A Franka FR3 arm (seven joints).
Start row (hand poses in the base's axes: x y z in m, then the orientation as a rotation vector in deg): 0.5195 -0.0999 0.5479 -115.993 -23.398 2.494
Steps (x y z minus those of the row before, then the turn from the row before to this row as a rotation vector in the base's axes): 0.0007 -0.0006 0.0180 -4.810 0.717 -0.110; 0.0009 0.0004 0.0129 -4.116 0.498 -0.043; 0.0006 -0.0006 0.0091 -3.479 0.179 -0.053; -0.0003 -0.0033 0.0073 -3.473 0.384 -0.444; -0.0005 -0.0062 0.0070 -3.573 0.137 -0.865; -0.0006 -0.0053 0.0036 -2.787 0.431 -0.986; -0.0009 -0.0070 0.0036 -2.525 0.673 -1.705; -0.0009 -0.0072 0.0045 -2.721 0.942 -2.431; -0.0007 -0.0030 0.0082 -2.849 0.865 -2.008; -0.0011 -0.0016 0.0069 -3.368 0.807 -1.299; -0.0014 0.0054 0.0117 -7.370 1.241 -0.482; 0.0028 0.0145 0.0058 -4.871 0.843 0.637; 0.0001 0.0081 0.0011 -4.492 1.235 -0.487; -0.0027 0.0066 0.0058 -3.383 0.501 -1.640; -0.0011 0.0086 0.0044 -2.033 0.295 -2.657; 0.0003 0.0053 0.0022 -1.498 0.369 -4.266; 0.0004 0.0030 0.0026 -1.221 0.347 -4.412
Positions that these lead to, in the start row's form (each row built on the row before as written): 0.5202 -0.1005 0.5659 -120.676 -23.067 4.195; 0.5211 -0.1001 0.5788 -124.677 -22.876 5.596; 0.5217 -0.1007 0.5879 -128.088 -22.813 6.532; 0.5214 -0.1040 0.5952 -131.528 -22.176 7.507; 0.5209 -0.1102 0.6022 -135.166 -21.145 8.024; 0.5203 -0.1155 0.6058 -137.993 -19.779 8.668; 0.5194 -0.1225 0.6094 -140.602 -17.386 9.232; 0.5185 -0.1297 0.6139 -143.397 -13.910 9.855; 0.5178 -0.1327 0.6221 -146.236 -10.914 10.581; 0.5167 -0.1343 0.6290 -149.521 -8.753 11.590; 0.5153 -0.1289 0.6407 -156.666 -7.157 14.024; 0.5181 -0.1144 0.6465 -161.362 -7.361 16.004; 0.5182 -0.1063 0.6476 -165.572 -5.895 18.297; 0.5155 -0.0997 0.6534 -168.733 -2.944 19.211; 0.5144 -0.0911 0.6578 -170.447 1.361 19.511; 0.5147 -0.0858 0.6600 -171.265 8.042 19.659; 0.5151 -0.0828 0.6626 -171.534 14.928 19.721
